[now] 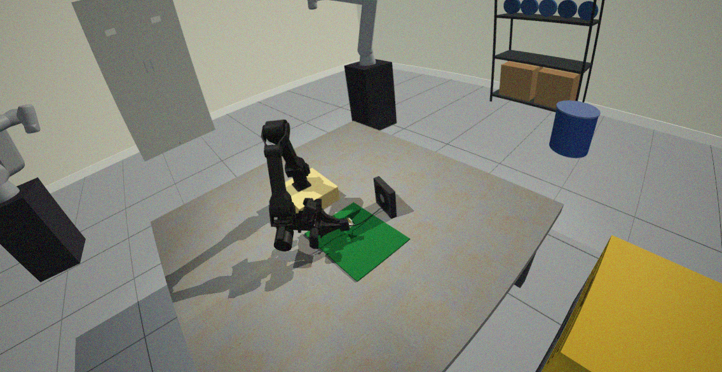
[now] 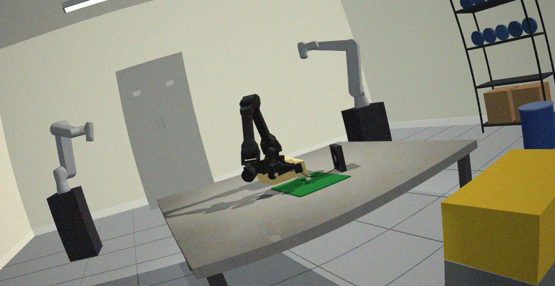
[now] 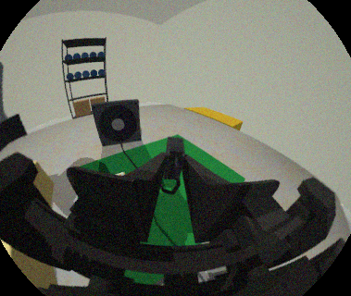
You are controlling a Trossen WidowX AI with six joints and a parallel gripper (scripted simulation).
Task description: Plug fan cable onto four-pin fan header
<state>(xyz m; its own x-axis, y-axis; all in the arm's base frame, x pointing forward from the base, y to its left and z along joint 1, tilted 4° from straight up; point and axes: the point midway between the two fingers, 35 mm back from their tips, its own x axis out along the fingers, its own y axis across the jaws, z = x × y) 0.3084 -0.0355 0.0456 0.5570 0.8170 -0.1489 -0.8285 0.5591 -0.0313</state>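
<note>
The green board lies 4 cm to the left of my gripper tip and 10 cm below it. From my gripper tip the other things lie so: black fan: 4 cm behind, 20 cm to the left, 3 cm below; then dark plug: 1 cm below; then four-pin fan header: 6 cm behind, 6 cm to the left, 9 cm below.
</note>
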